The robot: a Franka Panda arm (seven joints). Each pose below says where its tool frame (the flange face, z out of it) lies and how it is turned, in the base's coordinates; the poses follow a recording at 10 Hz.
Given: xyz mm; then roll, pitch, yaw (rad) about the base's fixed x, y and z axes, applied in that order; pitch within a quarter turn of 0, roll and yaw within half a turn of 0.
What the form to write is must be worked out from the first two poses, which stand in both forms.
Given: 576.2 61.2 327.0 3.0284 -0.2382 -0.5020
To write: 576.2 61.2 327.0 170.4 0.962 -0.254 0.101
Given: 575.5 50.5 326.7 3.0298 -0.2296 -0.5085
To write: 575.5 50.5 326.7 170.5 0.962 -0.257 0.097
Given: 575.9 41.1 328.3 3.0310 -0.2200 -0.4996
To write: 575.9 41.1 328.3 170.8 0.963 -0.252 0.093
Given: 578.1 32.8 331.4 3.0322 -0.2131 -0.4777
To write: 578.1 32.8 331.4 171.1 0.966 -0.241 0.091
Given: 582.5 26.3 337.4 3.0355 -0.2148 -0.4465
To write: 582.5 26.3 337.4 171.4 0.970 -0.226 0.093
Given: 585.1 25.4 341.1 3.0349 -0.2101 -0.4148
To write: 585.1 25.4 341.1 171.6 0.973 -0.211 0.092
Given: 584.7 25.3 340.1 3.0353 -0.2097 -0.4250
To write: 584.7 25.3 340.1 171.5 0.972 -0.215 0.091
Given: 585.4 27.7 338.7 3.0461 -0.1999 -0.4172
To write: 585.4 27.7 338.7 172.3 0.974 -0.211 0.088
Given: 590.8 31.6 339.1 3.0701 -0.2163 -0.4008
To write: 590.8 31.6 339.1 173.5 0.974 -0.202 0.099
